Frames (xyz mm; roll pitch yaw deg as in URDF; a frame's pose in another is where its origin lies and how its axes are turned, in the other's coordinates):
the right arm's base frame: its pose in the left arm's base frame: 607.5 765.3 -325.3 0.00 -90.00 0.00
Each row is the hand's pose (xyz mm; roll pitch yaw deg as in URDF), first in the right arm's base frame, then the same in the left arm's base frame.
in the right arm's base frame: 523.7 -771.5 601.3 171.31 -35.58 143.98
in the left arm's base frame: 6.2 -6.2 198.4 119.98 41.13 140.58
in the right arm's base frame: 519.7 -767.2 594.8 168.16 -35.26 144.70
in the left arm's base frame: 12.7 -1.9 194.4 117.35 41.79 140.74
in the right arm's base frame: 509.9 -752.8 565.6 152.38 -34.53 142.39
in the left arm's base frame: 41.9 12.5 184.6 98.73 40.74 138.43
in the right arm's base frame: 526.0 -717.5 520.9 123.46 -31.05 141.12
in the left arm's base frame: 86.6 47.8 200.7 66.07 41.83 133.81
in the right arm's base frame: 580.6 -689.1 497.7 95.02 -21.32 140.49
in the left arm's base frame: 109.8 76.2 255.3 28.81 45.95 121.53
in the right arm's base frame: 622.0 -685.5 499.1 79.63 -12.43 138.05
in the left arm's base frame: 108.4 79.8 296.7 3.10 46.58 108.25
